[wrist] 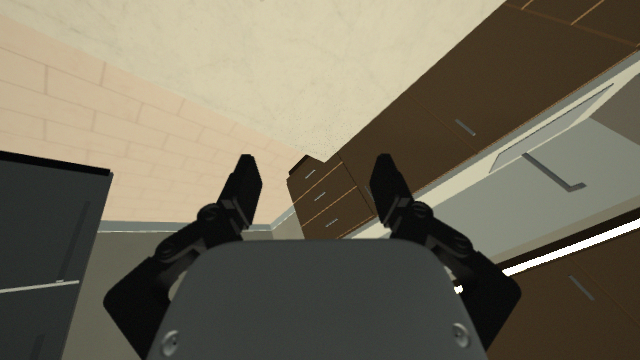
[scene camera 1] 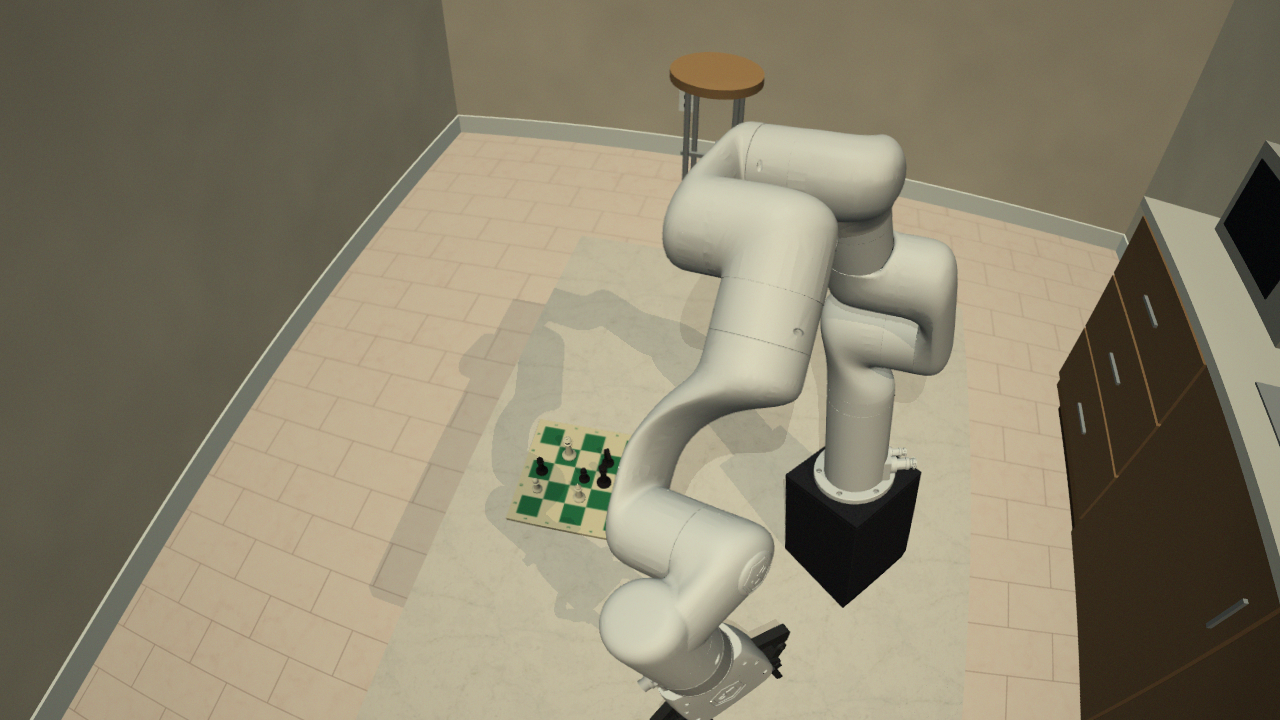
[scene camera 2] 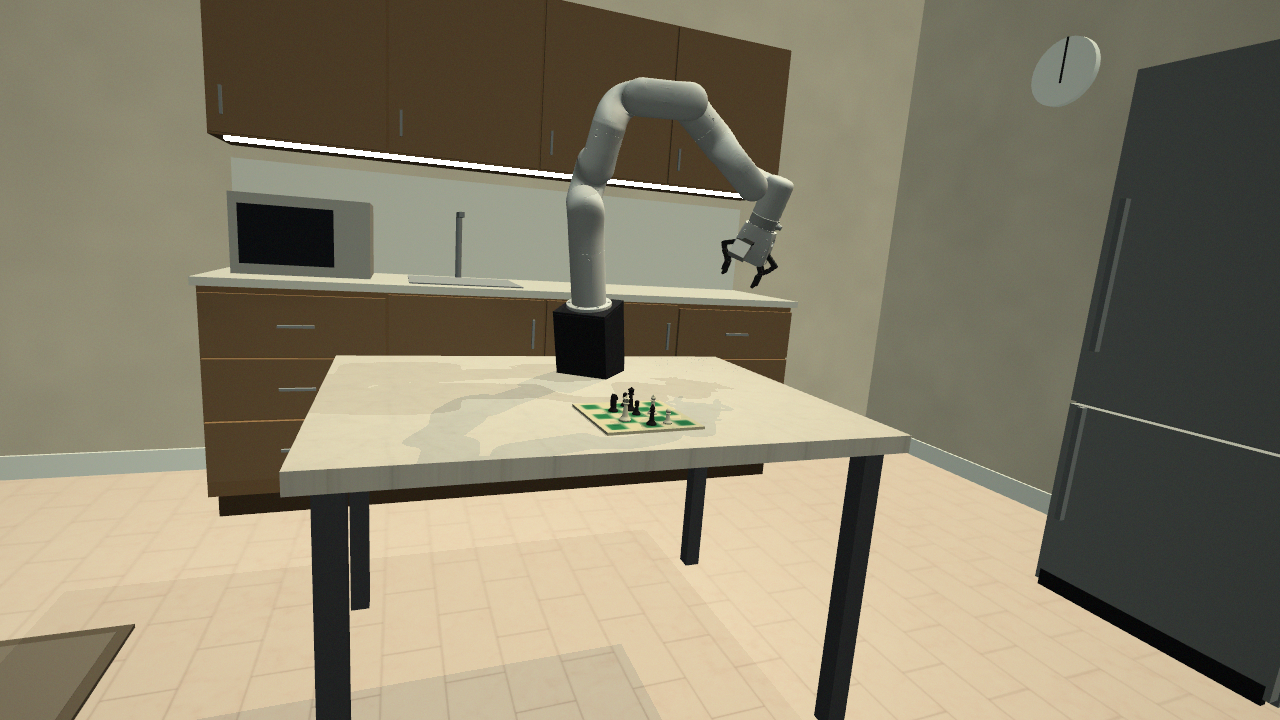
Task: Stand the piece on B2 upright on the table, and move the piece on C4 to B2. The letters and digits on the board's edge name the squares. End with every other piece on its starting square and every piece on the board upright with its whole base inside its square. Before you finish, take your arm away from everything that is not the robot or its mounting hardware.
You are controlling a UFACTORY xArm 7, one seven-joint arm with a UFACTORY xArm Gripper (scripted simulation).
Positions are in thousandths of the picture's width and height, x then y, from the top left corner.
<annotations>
gripper: wrist 495, 468; scene camera 1 579, 962; scene camera 2 577, 390
chessboard: scene camera 1 433, 706; scene camera 2 475, 587; not seen in the wrist view (out of frame)
</annotations>
